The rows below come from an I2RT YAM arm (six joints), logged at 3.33 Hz.
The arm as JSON. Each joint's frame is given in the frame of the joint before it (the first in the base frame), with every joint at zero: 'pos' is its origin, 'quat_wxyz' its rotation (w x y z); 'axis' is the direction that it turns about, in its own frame. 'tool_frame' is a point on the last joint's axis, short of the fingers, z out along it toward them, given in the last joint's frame.
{
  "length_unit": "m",
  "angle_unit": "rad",
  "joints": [
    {
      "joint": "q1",
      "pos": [
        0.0,
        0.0,
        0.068
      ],
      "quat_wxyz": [
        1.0,
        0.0,
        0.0,
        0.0
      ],
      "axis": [
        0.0,
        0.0,
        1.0
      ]
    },
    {
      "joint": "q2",
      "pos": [
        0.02,
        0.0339,
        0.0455
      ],
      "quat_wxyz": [
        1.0,
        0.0,
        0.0,
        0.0
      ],
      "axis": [
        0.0,
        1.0,
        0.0
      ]
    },
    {
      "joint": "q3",
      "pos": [
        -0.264,
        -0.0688,
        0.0
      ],
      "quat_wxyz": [
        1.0,
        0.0,
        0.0,
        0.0
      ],
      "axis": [
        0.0,
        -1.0,
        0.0
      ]
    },
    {
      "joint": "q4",
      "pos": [
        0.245,
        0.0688,
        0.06
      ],
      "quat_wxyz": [
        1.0,
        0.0,
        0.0,
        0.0
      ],
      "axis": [
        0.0,
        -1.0,
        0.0
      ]
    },
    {
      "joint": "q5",
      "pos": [
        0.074,
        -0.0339,
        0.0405
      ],
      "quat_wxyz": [
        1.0,
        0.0,
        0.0,
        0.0
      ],
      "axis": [
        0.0,
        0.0,
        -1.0
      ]
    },
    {
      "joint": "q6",
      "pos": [
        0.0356,
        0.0,
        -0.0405
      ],
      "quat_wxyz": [
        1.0,
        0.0,
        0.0,
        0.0
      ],
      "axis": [
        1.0,
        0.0,
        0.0
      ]
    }
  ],
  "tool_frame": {
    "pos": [
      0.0,
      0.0,
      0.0
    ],
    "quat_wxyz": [
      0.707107,
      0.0,
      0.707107,
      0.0
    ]
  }
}
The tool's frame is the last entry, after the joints.
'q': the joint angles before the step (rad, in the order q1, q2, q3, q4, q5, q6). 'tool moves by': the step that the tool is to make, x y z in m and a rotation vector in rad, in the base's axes. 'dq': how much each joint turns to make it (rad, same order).
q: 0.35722 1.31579 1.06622 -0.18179 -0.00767 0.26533
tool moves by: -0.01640 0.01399 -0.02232 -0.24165 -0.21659 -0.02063
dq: 0.08934 -0.04705 -0.17626 0.25978 0.21294 -0.24846
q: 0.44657 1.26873 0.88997 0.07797 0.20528 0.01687
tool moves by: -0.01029 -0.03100 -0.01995 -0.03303 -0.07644 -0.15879
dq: -0.07362 -0.07410 -0.15718 0.14941 0.09823 -0.03719
